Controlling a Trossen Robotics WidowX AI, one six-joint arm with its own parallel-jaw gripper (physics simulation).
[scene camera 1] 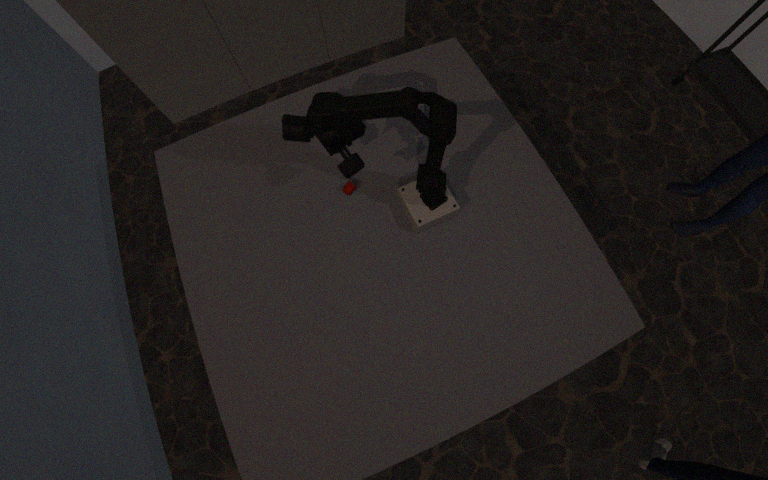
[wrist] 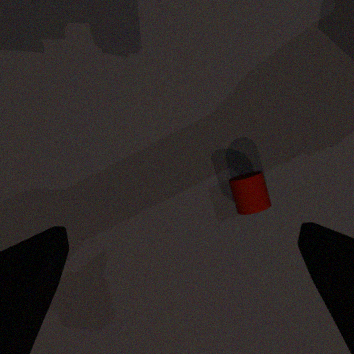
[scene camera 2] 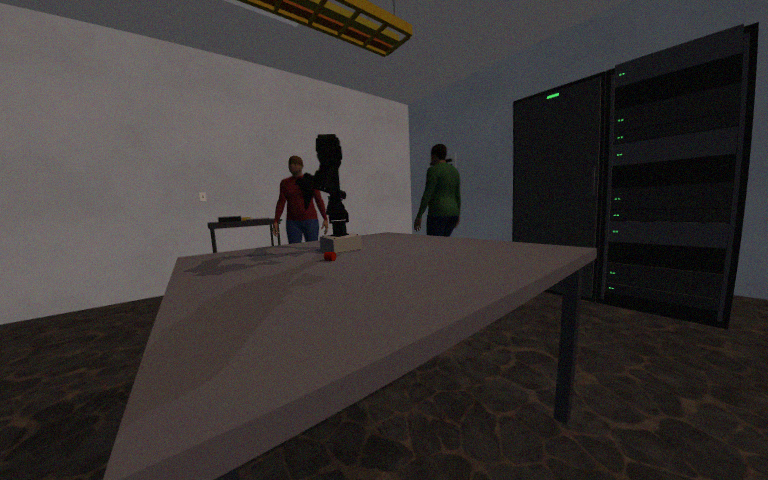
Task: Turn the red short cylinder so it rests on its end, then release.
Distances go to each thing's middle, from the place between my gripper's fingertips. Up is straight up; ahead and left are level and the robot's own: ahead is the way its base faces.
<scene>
The red short cylinder [wrist: 249,191] is 17 cm below my hand, 3 cm to the left of it and 1 cm ahead of it.
</scene>
